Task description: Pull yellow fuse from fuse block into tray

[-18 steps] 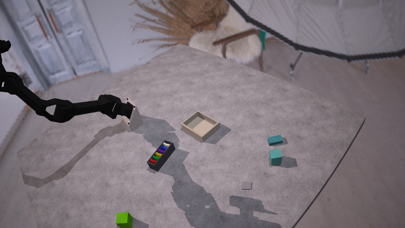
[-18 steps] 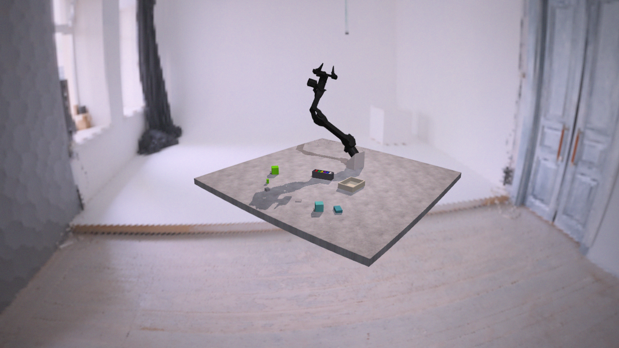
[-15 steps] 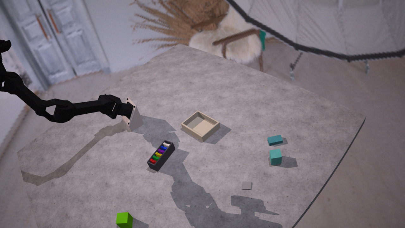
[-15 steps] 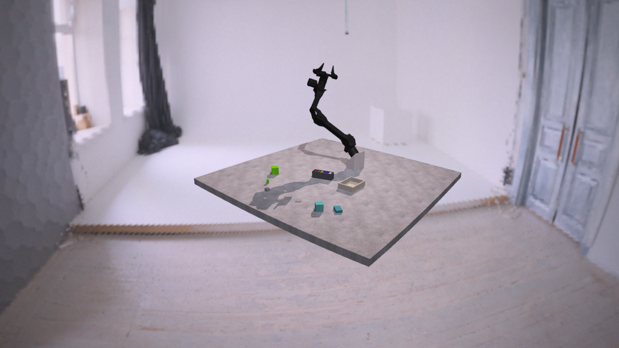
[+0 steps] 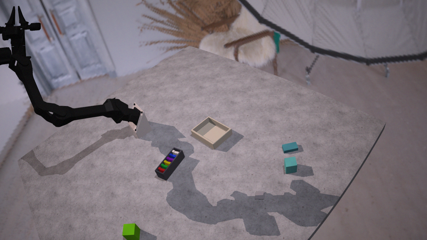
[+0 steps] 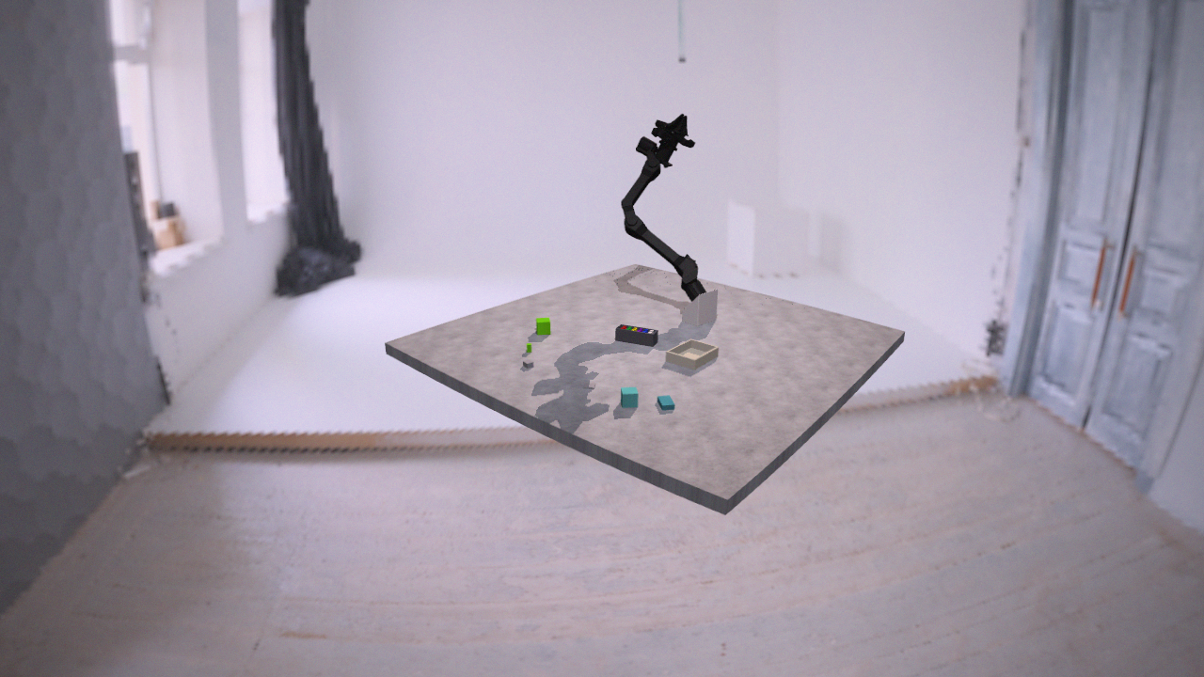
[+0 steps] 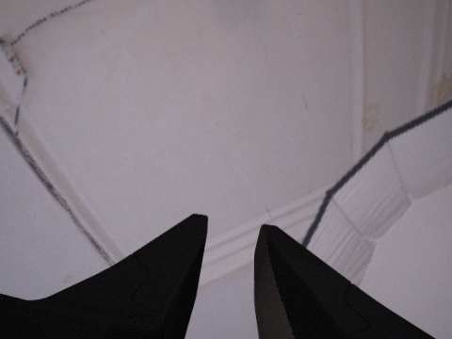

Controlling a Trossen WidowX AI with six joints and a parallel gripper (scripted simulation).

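Right now my gripper tip is 680 mm above the yellow fuse, 500 mm short of it and 190 mm to the right of it. From my gripper tip the other things lie so: small grey tile 830 mm ahead, 710 mm below, 320 mm to the left; then beige tray 700 mm below, 490 mm ahead, 410 mm to the left.
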